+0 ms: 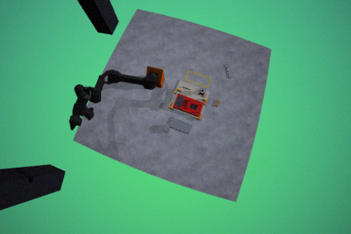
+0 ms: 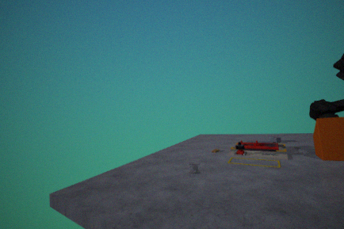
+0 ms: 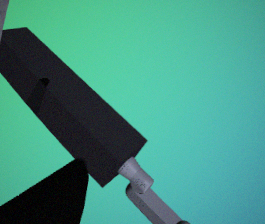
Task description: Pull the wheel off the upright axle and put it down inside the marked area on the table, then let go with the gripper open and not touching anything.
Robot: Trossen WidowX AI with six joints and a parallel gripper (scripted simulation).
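My gripper tip is now 660 mm short of the wheel, 490 mm to the right of it and 330 mm above it.
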